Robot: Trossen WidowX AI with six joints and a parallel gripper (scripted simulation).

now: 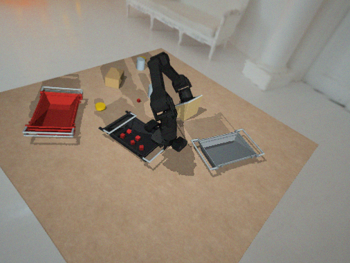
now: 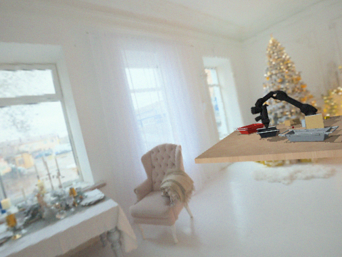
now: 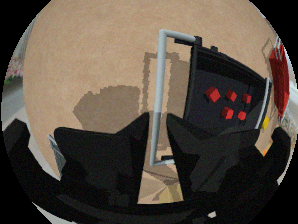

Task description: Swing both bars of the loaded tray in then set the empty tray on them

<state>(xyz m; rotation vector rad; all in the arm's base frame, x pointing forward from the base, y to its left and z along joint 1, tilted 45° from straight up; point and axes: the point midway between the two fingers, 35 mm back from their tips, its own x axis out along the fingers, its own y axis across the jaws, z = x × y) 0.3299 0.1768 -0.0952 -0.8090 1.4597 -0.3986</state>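
Right now the grey tray is 29 cm behind my gripper tip, 15 cm to the left of it and 3 cm below it. Round my gripper tip: cardboard box (14 cm behind, 63 cm to the right, 5 cm below); small red block (16 cm behind, 40 cm to the right, 7 cm below).
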